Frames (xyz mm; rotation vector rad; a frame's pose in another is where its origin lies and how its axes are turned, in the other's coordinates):
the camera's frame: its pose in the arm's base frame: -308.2 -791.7 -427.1 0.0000 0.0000 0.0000
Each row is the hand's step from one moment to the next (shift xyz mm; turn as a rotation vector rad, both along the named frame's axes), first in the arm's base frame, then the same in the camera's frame.
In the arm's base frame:
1: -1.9 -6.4 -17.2 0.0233 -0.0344 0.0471
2: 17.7 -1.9 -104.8 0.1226 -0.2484 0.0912
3: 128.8 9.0 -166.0 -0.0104 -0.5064 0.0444
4: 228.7 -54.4 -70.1 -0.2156 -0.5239 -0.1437
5: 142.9 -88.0 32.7 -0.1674 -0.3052 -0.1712
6: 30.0 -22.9 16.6 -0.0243 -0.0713 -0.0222
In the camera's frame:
1: -1.9 -6.4 -17.2 0.0233 -0.0344 0.0471
2: 17.7 -1.9 -104.8 0.1226 -0.2484 0.0912
3: 128.8 9.0 -166.0 -0.0104 -0.5064 0.0444
4: 228.7 -54.4 -70.1 -0.2156 -0.5239 -0.1437
5: 142.9 -88.0 32.7 -0.1674 -0.3052 -0.1712
6: 30.0 -22.9 16.6 -0.0243 -0.0713 -0.0222

